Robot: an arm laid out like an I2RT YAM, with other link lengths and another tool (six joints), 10 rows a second.
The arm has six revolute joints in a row. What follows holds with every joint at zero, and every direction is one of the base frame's.
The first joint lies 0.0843 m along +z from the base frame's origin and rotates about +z.
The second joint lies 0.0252 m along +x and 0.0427 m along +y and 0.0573 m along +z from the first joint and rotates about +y.
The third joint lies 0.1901 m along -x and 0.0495 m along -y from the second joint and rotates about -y.
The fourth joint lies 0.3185 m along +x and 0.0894 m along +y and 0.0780 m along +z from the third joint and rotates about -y.
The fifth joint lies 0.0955 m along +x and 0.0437 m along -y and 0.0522 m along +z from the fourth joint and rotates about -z.
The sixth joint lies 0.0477 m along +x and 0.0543 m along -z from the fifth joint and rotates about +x.
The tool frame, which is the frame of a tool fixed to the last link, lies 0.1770 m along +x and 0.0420 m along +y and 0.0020 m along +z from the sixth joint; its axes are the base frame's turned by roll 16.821, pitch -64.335 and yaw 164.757 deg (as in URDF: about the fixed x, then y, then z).
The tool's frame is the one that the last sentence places.
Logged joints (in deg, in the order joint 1, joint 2, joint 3, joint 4, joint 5, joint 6), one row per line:
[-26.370, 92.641, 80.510, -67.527, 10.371, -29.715]
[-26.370, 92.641, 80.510, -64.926, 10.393, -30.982]
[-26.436, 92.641, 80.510, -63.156, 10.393, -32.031]
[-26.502, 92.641, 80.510, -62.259, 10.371, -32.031]
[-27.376, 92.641, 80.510, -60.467, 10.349, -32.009]
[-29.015, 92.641, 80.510, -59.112, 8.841, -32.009]
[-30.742, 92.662, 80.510, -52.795, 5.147, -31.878]
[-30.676, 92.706, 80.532, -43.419, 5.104, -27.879]
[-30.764, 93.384, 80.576, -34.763, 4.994, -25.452]
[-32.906, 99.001, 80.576, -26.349, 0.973, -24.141]
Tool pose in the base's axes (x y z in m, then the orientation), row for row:
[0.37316, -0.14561, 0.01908, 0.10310, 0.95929, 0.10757, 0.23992]
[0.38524, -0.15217, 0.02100, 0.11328, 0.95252, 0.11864, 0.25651]
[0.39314, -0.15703, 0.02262, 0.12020, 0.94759, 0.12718, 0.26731]
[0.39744, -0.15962, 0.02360, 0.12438, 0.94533, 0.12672, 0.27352]
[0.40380, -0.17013, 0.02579, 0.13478, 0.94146, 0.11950, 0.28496]
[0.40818, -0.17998, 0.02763, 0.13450, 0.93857, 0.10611, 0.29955]
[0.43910, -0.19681, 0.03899, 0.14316, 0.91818, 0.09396, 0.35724]
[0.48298, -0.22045, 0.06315, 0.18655, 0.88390, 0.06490, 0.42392]
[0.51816, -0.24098, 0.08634, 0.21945, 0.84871, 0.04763, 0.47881]
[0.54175, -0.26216, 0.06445, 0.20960, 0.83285, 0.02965, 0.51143]
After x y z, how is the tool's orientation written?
As a quaternion, w x y z.
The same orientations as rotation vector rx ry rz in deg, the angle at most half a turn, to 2 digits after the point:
[162.18, 18.19, 40.56]
[160.09, 19.94, 43.11]
[158.63, 21.29, 44.75]
[157.88, 21.16, 45.68]
[156.30, 19.84, 47.31]
[155.85, 17.62, 49.74]
[151.72, 15.53, 59.03]
[142.60, 10.47, 68.39]
[134.53, 7.55, 75.90]
[132.71, 4.72, 81.49]

